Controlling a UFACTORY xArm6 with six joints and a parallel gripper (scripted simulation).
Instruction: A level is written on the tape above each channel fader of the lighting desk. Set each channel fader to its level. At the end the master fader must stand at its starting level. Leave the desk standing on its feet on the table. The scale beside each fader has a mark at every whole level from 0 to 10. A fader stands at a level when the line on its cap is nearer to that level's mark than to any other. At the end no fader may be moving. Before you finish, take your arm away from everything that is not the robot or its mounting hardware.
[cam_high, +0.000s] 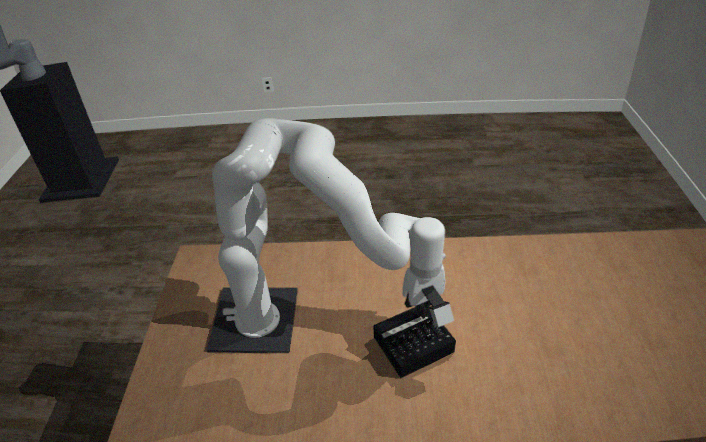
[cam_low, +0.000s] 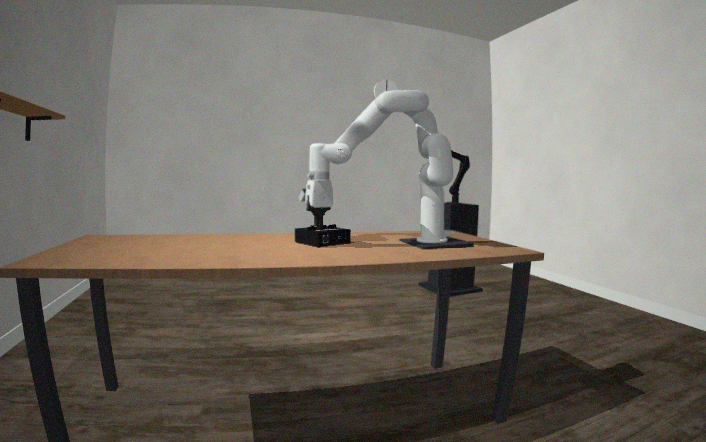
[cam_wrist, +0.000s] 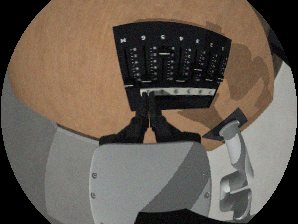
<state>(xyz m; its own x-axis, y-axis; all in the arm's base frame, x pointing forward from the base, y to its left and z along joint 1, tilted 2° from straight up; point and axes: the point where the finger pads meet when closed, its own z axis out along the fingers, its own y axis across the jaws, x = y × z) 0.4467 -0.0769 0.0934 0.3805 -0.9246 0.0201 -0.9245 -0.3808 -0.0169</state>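
My hand is 30 mm short of the fader, 10 mm to the left of it and 30 mm above it.
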